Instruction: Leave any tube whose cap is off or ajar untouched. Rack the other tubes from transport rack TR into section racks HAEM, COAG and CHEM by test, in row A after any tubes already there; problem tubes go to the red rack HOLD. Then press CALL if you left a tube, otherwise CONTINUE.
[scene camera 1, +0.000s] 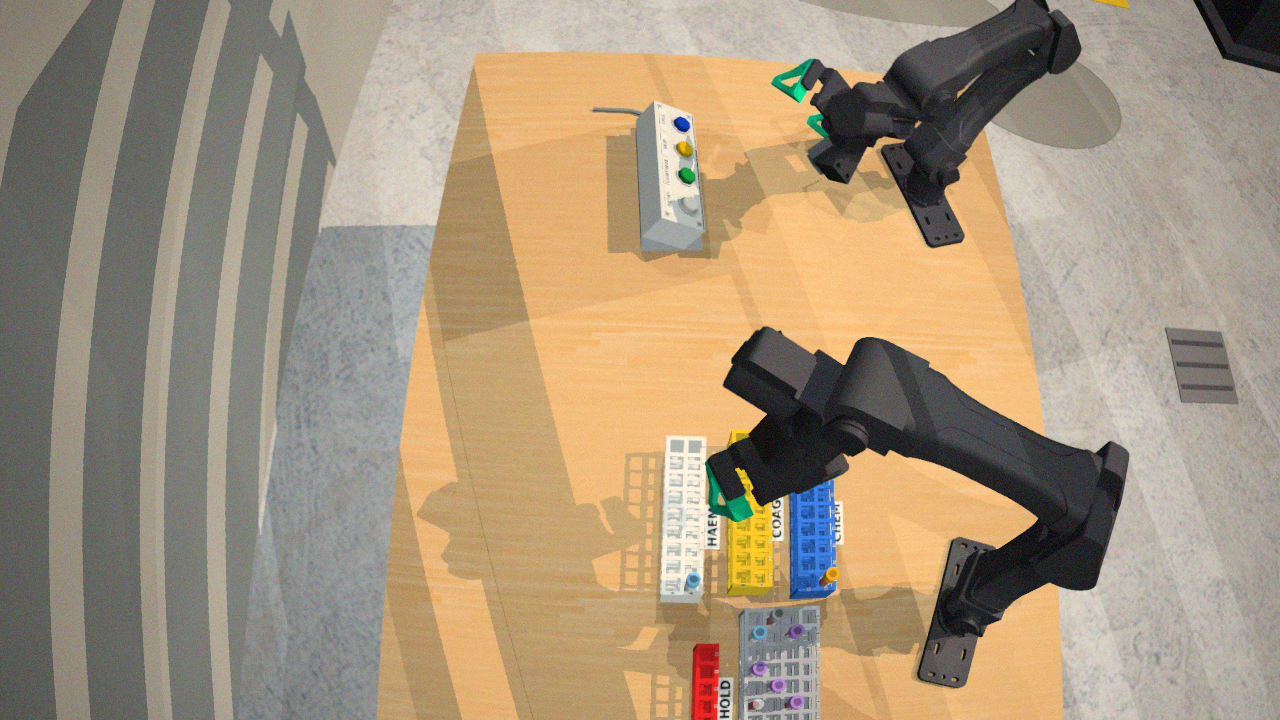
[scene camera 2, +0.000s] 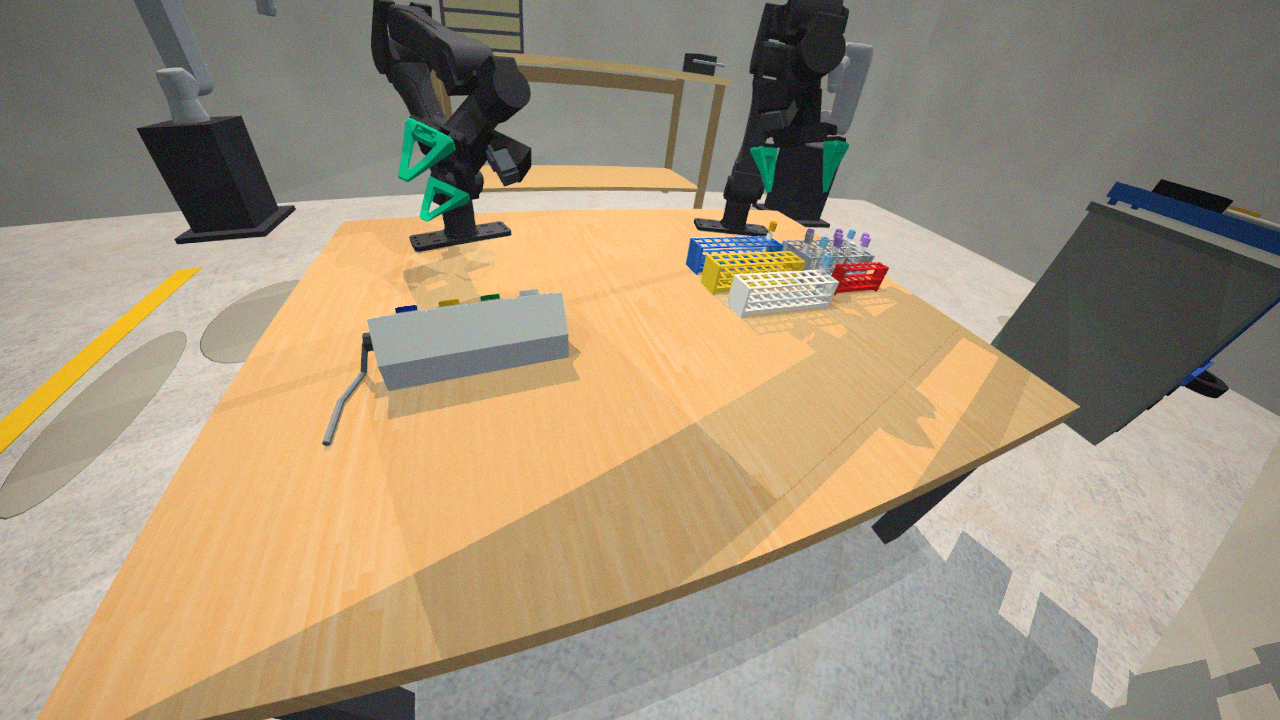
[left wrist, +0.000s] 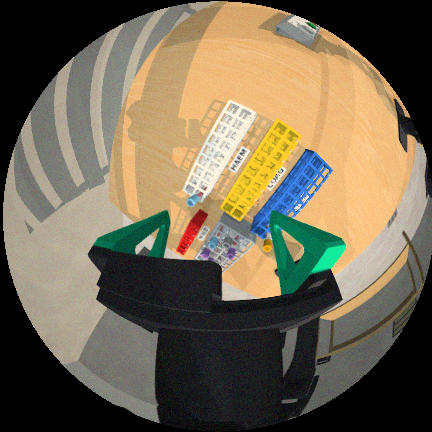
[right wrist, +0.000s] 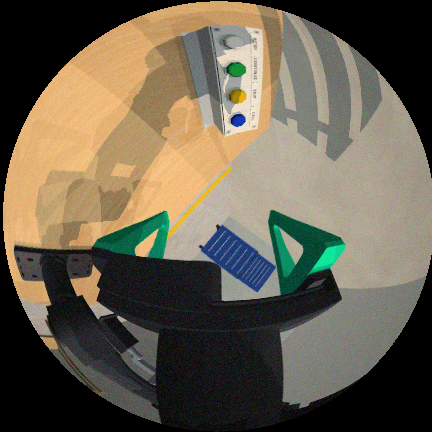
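Pixels of known places: left gripper, fingertip midpoint: (scene camera 1: 750, 492) (scene camera 2: 795, 192) (left wrist: 219, 215); right gripper, fingertip midpoint: (scene camera 1: 791, 100) (scene camera 2: 413, 201) (right wrist: 218, 215); left arm's base at its link origin: (scene camera 1: 957, 613) (scene camera 2: 732, 229); right arm's base at its link origin: (scene camera 1: 921, 194) (scene camera 2: 462, 237) (right wrist: 51, 263).
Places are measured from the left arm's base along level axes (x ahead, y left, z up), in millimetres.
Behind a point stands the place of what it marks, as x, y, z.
Observation:
The grey transport rack (scene camera 1: 735, 662) {266, 136, 13} holds several tubes with purple and light blue caps, one pale-capped and one dark grey-capped; cap seating is too small to judge. The white HAEM rack (scene camera 1: 665, 537) {401, 20, 57} (scene camera 2: 739, 299) {423, -106, 27} (left wrist: 204, 152) {405, 8, 30} has a light blue-capped tube (scene camera 1: 693, 580) {354, 68, 94} (left wrist: 194, 200) {351, 59, 90} at its lower end. The yellow COAG rack (scene camera 1: 750, 586) {287, 48, 56} (scene camera 2: 711, 273) {348, -140, 34} (left wrist: 260, 167) {319, -56, 57} shows no tube. The blue CHEM rack (scene camera 1: 812, 537) {233, -31, 57} (scene camera 2: 696, 255) {277, -155, 35} (left wrist: 300, 185) {254, -94, 56} has an orange-capped tube (scene camera 1: 831, 574) {203, 17, 94} (left wrist: 267, 245) {206, 11, 94}. The red HOLD rack (scene camera 1: 706, 680) {300, 173, 57} (scene camera 2: 859, 277) {298, 194, 31} (left wrist: 192, 232) {288, 207, 7} shows no tube. My left gripper (scene camera 2: 799, 189) {328, -21, 186} (left wrist: 219, 215) {328, -21, 186} is open, high above the racks. My right gripper (scene camera 2: 414, 197) {415, -603, 149} (right wrist: 218, 215) {415, -603, 149} is open and empty.
The button box (scene camera 1: 657, 214) {545, -390, 75} (scene camera 2: 474, 344) {598, -479, 44} (right wrist: 216, 80) {517, -499, 47} stands far from the racks, with blue CALL (scene camera 1: 682, 123) {563, -567, 71} (right wrist: 238, 120) {561, -568, 69}, yellow, green CONTINUE (scene camera 1: 687, 175) {527, -473, 70} (right wrist: 236, 69) {525, -476, 69} and grey buttons. Its cable (scene camera 1: 615, 111) {684, -613, 4} (scene camera 2: 344, 407) {671, -616, 4} lies on the table. The left arm partly covers COAG and CHEM in scene camera 1.

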